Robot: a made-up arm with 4 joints. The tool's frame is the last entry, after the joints.
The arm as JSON. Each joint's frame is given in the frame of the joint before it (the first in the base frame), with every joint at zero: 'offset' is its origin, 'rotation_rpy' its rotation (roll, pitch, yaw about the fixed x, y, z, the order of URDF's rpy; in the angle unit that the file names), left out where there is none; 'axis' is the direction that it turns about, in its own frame. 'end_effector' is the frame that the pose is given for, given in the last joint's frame.
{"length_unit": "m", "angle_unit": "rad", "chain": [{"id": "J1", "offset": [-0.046, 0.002, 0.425], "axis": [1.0, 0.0, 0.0]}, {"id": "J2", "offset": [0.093, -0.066, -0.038], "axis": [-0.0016, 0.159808, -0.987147]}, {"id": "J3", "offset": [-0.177, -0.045, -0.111], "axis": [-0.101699, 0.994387, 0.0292]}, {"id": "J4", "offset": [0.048, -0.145, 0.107], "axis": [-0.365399, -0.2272, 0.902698]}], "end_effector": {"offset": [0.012, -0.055, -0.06], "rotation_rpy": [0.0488, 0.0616, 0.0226]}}
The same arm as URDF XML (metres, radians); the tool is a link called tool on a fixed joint. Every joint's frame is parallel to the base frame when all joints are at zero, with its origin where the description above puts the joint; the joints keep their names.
<robot name="arm">
  <joint name="J1" type="continuous">
    <parent link="base_link"/>
    <child link="link1"/>
    <origin xyz="-0.0460 0.0020 0.4250"/>
    <axis xyz="1 0 0"/>
  </joint>
  <joint name="J2" type="continuous">
    <parent link="link1"/>
    <child link="link2"/>
    <origin xyz="0.0930 -0.0660 -0.0380"/>
    <axis xyz="-0.0016 0.159808 -0.987147"/>
  </joint>
  <joint name="J3" type="continuous">
    <parent link="link2"/>
    <child link="link3"/>
    <origin xyz="-0.1770 -0.0450 -0.1110"/>
    <axis xyz="-0.101699 0.994387 0.0292"/>
  </joint>
  <joint name="J4" type="continuous">
    <parent link="link3"/>
    <child link="link4"/>
    <origin xyz="0.0480 -0.1450 0.1070"/>
    <axis xyz="-0.365399 -0.2272 0.902698"/>
  </joint>
  <joint name="tool_fixed" type="fixed">
    <parent link="link4"/>
    <child link="tool"/>
    <origin xyz="0.0120 -0.0550 -0.0600" rpy="0.0488 0.0616 0.0226"/>
  </joint>
  <link name="base_link"/>
  <link name="link1"/>
  <link name="link2"/>
  <link name="link3"/>
  <link name="link4"/>
  <link name="tool"/>
</robot>

